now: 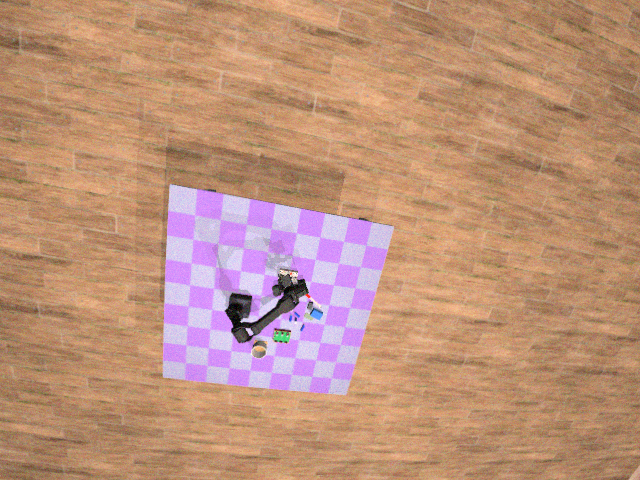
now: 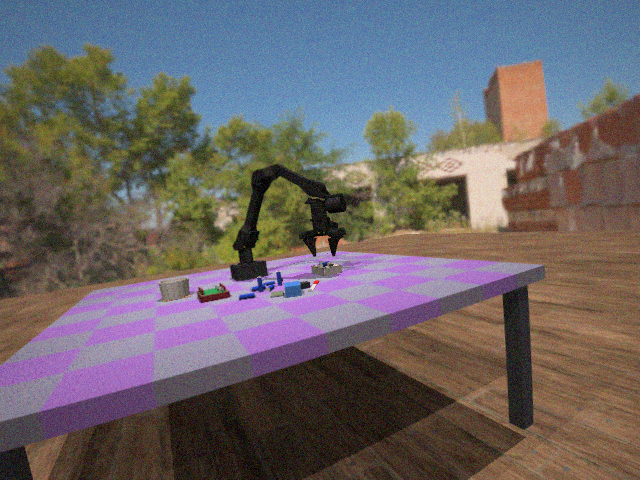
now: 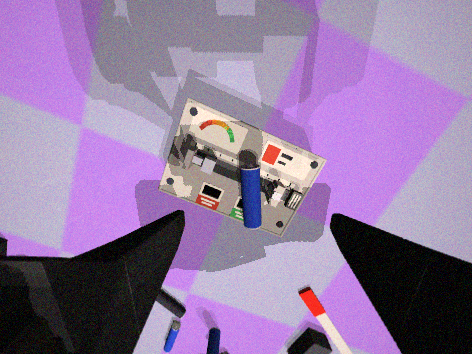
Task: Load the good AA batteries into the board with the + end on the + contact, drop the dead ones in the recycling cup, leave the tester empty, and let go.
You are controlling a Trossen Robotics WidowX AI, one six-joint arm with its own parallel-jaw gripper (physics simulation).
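Places are measured from the arm's base along level axes (x ahead, y left, z up), in centimetres.
Pixels of known places: gripper, fingertip midpoint: [image 2: 324, 256] [image 3: 257, 218]; arm's base at its link origin: [image 1: 236, 307] [image 2: 246, 263].
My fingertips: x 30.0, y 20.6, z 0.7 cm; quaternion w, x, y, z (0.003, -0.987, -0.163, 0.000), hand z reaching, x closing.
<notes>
For each thing: its middle in the pictures, then the offset to it from my fingertips. "*": a spot on its surface instead. Level surfaces: height alone.
- tester at the middle of its body: [image 3: 239, 172] [image 2: 326, 267] [image 1: 287, 276] dy +1.2, dx -1.5, dz -4.5 cm
- blue battery at the middle of its body: [image 3: 251, 195] dy +0.2, dx -0.3, dz -3.0 cm
- upright at the middle of its body: [image 2: 279, 278] dy -20.3, dx +2.9, dz -4.1 cm
- lying at the middle of its body: [image 2: 247, 296] [image 1: 302, 327] dy -34.5, dx +11.7, dz -5.9 cm
- silver end at a spot on its surface: [image 3: 172, 336] * dy -21.4, dx -2.1, dz -5.5 cm
- green board at the middle of its body: [image 2: 212, 291] [image 1: 281, 336] dy -41.8, dx -1.3, dz -4.8 cm
- recycling cup at the middle of its body: [image 2: 175, 293] [image 1: 259, 347] dy -51.6, dx -14.9, dz -5.1 cm
- blue box at the middle of its body: [image 2: 292, 288] [image 1: 316, 313] dy -23.2, dx +19.2, dz -5.1 cm
- red-and-white stick at the middle of its body: [image 3: 331, 330] [image 2: 313, 285] [image 1: 313, 300] dy -14.5, dx +16.0, dz -6.2 cm
- black block at the middle of its body: [image 3: 308, 350] [image 2: 301, 285] dy -18.0, dx +14.5, dz -5.7 cm
- black cylinder at the middle of its body: [image 3: 168, 303] dy -17.0, dx -3.7, dz -6.1 cm
- checkered table at its surface level: dz -6.6 cm
The tester [image 1: 288, 270] [image 2: 325, 272] [image 3: 300, 170] is a cream panel with a colour gauge. A blue battery [image 3: 251, 197] lies across its slot and lower edge. My gripper [image 2: 324, 255] [image 3: 257, 218] is open and empty, above the tester. Blue batteries stand and lie near the table's middle: one upright [image 2: 279, 278], one lying [image 1: 302, 327] [image 2: 247, 296], one with a silver end [image 3: 172, 336] and a dark blue one [image 3: 213, 341]. The green board [image 1: 281, 335] [image 2: 212, 292] has dark red ends; its contact signs are too small to read. The recycling cup [image 1: 259, 349] [image 2: 174, 289] stands beside it; its contents are unclear.
A blue box [image 1: 316, 313] [image 2: 292, 289] stands near the batteries. A red-and-white stick [image 1: 308, 296] [image 2: 314, 285] [image 3: 312, 301] and a black block [image 2: 305, 284] [image 3: 310, 342] lie near it. A black cylinder [image 3: 171, 302] is partly hidden by the left finger. All are on the checkered table [image 1: 196, 356] [image 2: 289, 330].
</notes>
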